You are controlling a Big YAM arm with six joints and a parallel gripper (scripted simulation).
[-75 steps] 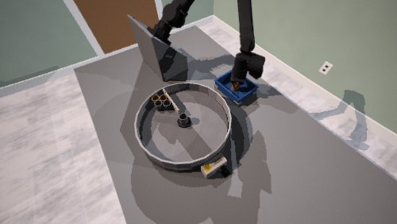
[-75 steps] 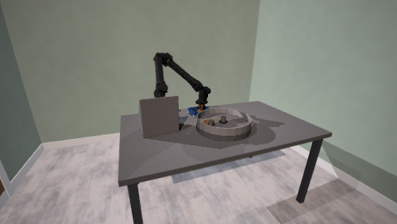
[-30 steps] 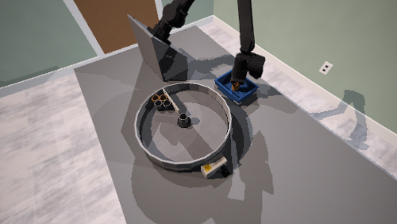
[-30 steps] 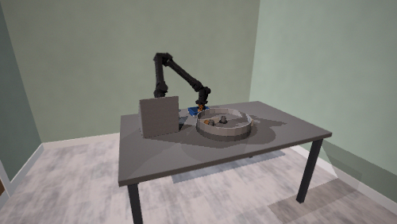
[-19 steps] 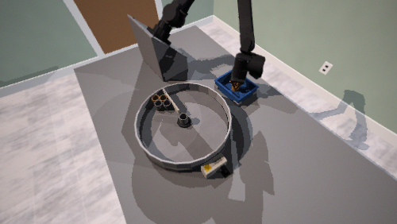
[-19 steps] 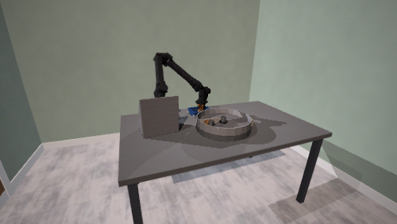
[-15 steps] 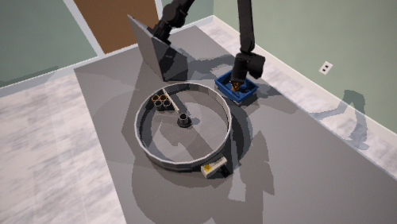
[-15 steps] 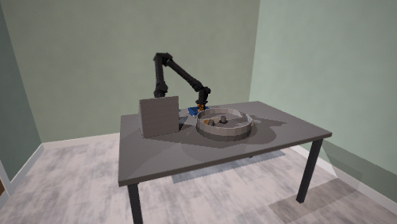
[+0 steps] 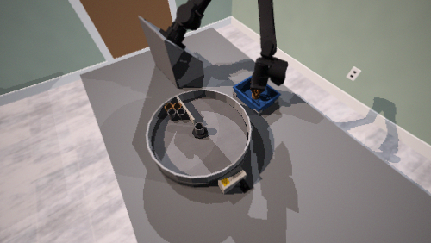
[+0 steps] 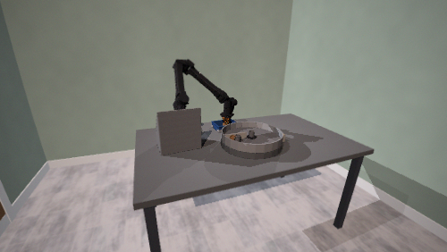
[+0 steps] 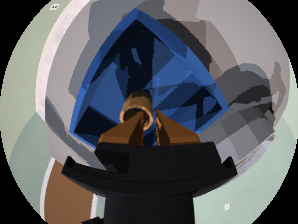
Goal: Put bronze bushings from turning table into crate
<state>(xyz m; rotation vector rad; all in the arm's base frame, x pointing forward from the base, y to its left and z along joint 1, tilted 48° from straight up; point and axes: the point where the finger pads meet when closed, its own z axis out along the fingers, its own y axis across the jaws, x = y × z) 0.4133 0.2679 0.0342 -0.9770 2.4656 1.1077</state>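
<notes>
The blue crate lies 10 mm to the left of my hand, 10 mm below it and 10 mm behind it. From my hand the other things lie so: round turning table: 350 mm to the right, 30 mm ahead, 10 mm above.
</notes>
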